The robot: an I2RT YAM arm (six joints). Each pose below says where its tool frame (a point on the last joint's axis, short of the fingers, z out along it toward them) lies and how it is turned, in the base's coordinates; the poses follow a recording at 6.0 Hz.
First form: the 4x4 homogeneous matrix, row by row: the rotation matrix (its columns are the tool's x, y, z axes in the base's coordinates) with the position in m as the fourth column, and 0 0 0 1 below. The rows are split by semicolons.
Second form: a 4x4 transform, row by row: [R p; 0 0 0 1], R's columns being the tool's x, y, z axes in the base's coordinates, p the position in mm. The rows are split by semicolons. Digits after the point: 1 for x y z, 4 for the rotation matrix.
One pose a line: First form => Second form
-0.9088, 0.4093, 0.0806, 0.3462; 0.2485, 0.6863, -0.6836, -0.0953; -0.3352, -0.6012, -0.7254, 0.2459; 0, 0, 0, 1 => -0.9088, 0.4093, 0.0806, 346.2; 0.2485, 0.6863, -0.6836, -95.3; -0.3352, -0.6012, -0.7254, 245.9; 0, 0, 0, 1
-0.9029, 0.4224, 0.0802, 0.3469; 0.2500, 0.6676, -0.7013, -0.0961; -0.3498, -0.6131, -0.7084, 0.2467; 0, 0, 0, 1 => -0.9029, 0.4224, 0.0802, 346.9; 0.2500, 0.6676, -0.7013, -96.1; -0.3498, -0.6131, -0.7084, 246.7; 0, 0, 0, 1
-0.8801, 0.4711, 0.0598, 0.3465; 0.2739, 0.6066, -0.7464, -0.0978; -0.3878, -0.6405, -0.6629, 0.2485; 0, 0, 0, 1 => -0.8801, 0.4711, 0.0598, 346.5; 0.2739, 0.6066, -0.7464, -97.8; -0.3878, -0.6405, -0.6629, 248.5; 0, 0, 0, 1
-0.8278, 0.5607, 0.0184, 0.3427; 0.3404, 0.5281, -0.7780, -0.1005; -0.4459, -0.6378, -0.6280, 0.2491; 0, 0, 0, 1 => -0.8278, 0.5607, 0.0184, 342.7; 0.3404, 0.5281, -0.7780, -100.5; -0.4459, -0.6378, -0.6280, 249.1; 0, 0, 0, 1
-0.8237, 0.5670, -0.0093, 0.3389; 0.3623, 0.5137, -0.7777, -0.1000; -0.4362, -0.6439, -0.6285, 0.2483; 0, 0, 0, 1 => -0.8237, 0.5670, -0.0093, 338.9; 0.3623, 0.5137, -0.7777, -100.0; -0.4362, -0.6439, -0.6285, 248.3; 0, 0, 0, 1
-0.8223, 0.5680, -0.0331, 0.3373; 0.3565, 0.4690, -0.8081, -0.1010; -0.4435, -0.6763, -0.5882, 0.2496; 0, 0, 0, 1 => -0.8223, 0.5680, -0.0331, 337.3; 0.3565, 0.4690, -0.8081, -101.0; -0.4435, -0.6763, -0.5882, 249.6; 0, 0, 0, 1
